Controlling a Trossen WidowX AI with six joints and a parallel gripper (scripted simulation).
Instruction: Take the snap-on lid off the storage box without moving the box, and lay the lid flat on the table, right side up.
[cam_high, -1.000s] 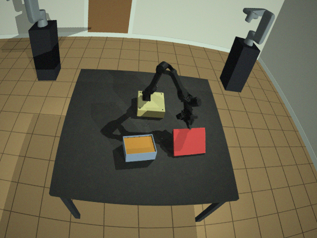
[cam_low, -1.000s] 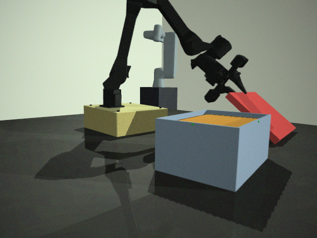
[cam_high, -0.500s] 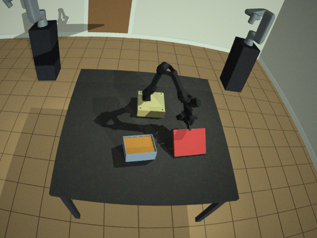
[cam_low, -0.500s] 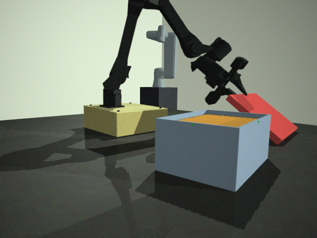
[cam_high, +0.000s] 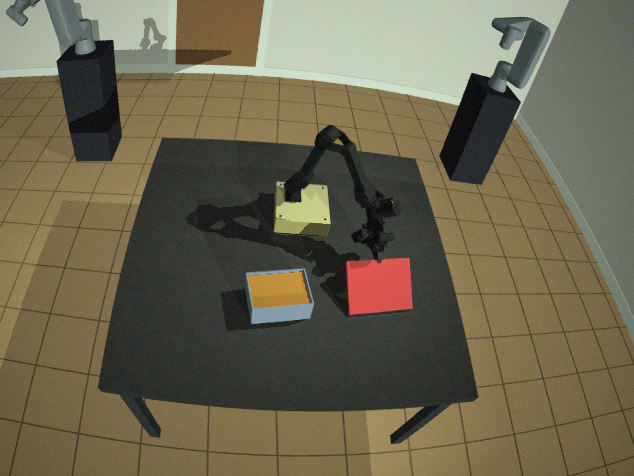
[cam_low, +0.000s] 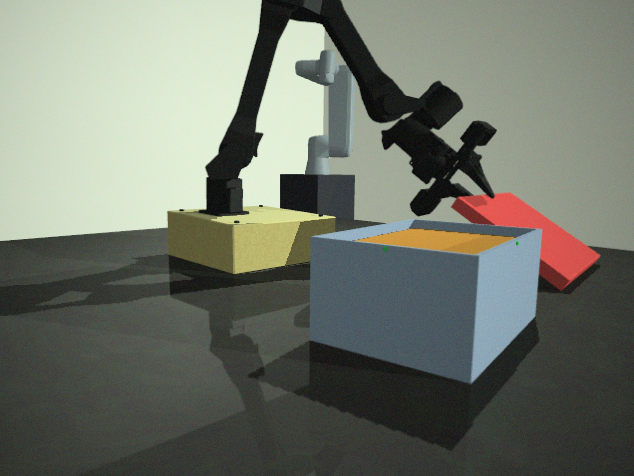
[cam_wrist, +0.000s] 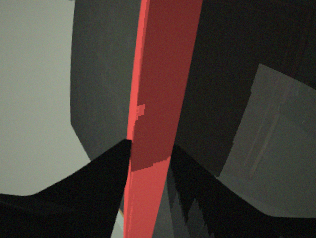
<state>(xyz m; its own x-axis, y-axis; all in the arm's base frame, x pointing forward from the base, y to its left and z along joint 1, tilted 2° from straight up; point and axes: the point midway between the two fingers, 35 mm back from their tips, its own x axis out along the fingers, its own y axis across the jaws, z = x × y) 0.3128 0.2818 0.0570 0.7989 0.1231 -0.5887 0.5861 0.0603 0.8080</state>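
The lid is 7 cm ahead of my gripper tip, 4 cm below it and 1 cm to the left of it. From my gripper tip the other things lie so: storage box: 36 cm to the right, 11 cm ahead, 5 cm below.
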